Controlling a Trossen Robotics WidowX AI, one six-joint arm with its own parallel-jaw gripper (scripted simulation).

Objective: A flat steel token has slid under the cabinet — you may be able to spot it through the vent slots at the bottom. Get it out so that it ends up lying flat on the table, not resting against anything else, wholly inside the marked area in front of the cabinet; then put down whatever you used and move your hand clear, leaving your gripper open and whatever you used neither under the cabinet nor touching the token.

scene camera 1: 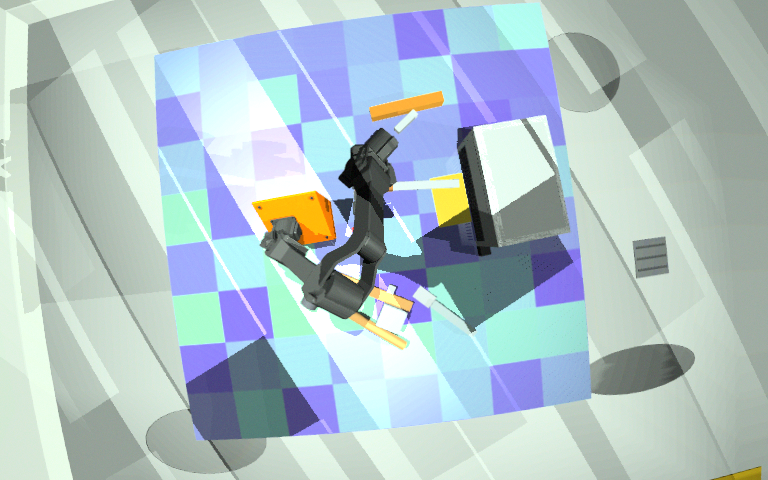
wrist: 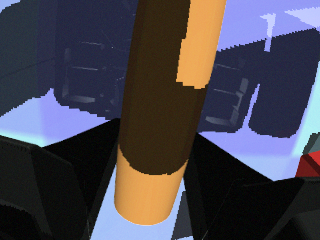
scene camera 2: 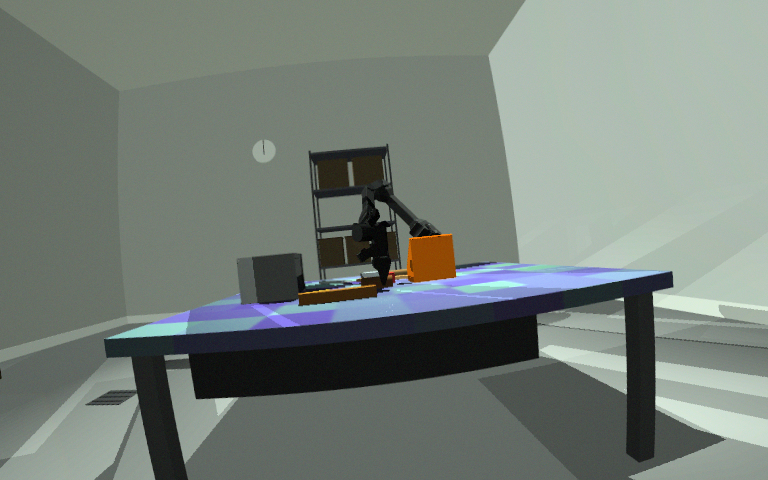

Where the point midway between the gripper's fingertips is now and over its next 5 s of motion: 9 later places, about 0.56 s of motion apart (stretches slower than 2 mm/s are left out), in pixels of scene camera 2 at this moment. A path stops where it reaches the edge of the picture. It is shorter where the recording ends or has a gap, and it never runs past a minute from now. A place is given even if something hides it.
The gripper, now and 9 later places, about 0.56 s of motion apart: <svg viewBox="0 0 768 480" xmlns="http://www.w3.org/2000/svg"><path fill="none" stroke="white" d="M383 284L384 285L385 285L386 285L386 285L385 286L377 286L369 287L362 288L356 288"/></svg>
